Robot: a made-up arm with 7 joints.
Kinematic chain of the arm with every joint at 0, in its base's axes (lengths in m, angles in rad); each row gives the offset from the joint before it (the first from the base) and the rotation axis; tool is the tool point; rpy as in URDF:
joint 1: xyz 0 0 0.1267 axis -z
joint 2: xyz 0 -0.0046 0.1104 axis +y
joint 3: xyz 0 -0.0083 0.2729 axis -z
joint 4: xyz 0 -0.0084 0.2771 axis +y
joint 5: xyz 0 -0.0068 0.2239 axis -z
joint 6: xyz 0 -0.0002 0.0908 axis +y
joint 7: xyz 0 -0.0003 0.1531 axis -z
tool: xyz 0 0 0 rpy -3.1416 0 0
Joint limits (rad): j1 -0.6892..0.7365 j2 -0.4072..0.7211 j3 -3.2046..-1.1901 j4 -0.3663..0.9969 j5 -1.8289..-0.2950 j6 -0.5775..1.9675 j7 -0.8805..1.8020
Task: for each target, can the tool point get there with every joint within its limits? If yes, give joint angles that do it. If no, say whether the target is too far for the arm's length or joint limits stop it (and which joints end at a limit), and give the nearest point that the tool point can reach.
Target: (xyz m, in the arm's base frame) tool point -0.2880 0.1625 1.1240
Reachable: yes | joints -0.4480 -0.1405 -1.6471 0.6958 -1.6896 0.3802 0.3124
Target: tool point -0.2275 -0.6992 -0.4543
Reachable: no: joint limits stop it (at a limit: joint 1, joint 2, joint 3, joint 4, joint 5) | nearest point -0.3761 -0.3910 0.6492 | short by 1.155 m
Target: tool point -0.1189 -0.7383 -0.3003
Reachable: no: joint limits stop it (at a limit: joint 1, joint 2, joint 3, joint 4) | nearest point -0.3629 -0.3973 0.6540 | short by 1.042 m
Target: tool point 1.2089 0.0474 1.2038
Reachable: no: too far | nearest point 0.7546 0.0296 0.9064 | short by 0.543 m
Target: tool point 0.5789 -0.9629 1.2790
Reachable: no: too far | nearest point 0.4095 -0.5856 0.9446 | short by 0.532 m
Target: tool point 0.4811 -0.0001 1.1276
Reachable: yes | joints 0.0298 0.5382 -2.5590 0.0325 -0.4381 0.2633 0.0847
